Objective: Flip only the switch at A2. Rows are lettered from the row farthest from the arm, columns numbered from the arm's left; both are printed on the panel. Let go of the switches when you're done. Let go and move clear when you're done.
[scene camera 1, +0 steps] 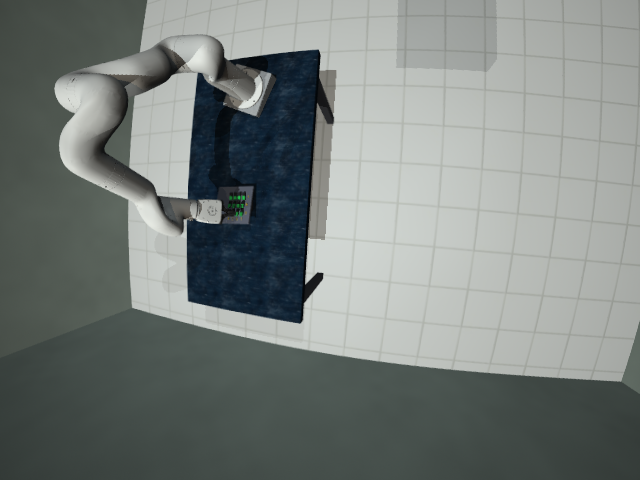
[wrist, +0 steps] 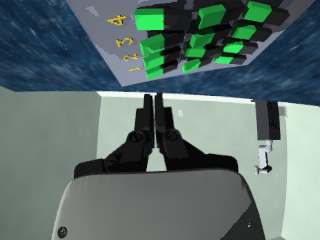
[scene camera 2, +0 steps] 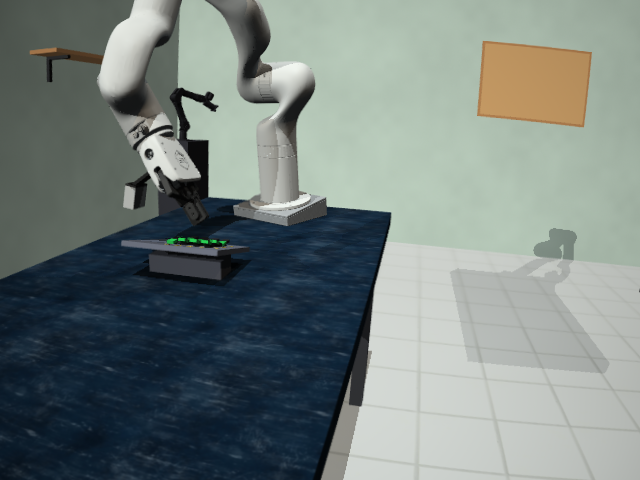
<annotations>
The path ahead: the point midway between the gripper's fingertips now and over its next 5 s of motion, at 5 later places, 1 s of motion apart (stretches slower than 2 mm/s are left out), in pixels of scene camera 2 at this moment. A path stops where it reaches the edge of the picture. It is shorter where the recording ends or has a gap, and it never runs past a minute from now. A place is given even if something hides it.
My gripper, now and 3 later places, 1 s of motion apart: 201, 221; 201, 230; 201, 237; 201, 221
</annotations>
